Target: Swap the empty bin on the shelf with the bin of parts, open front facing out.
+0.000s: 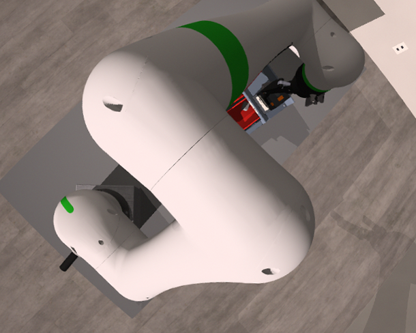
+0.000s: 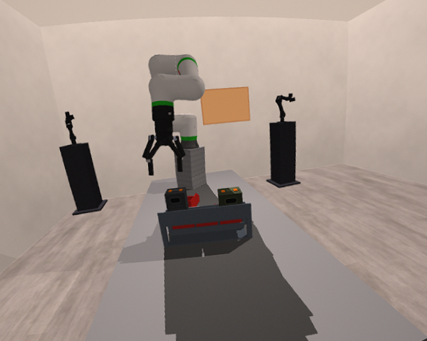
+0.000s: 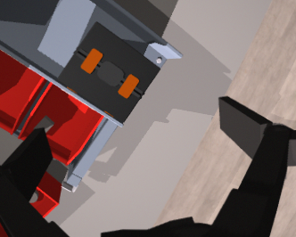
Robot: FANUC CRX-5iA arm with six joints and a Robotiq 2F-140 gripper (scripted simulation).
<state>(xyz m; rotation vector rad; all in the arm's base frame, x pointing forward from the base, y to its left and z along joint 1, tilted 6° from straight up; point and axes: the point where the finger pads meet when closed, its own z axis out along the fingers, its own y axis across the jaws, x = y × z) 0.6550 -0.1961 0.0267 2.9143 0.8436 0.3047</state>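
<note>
The grey disc is 29 cm below my hand, 22 cm behind it and 10 cm to the left of it. From my hand the other things lie so: grey shelf: 24 cm below, 15 cm to the left, 1 cm behind; grey part: 29 cm below, 24 cm to the left, 1 cm ahead.
</note>
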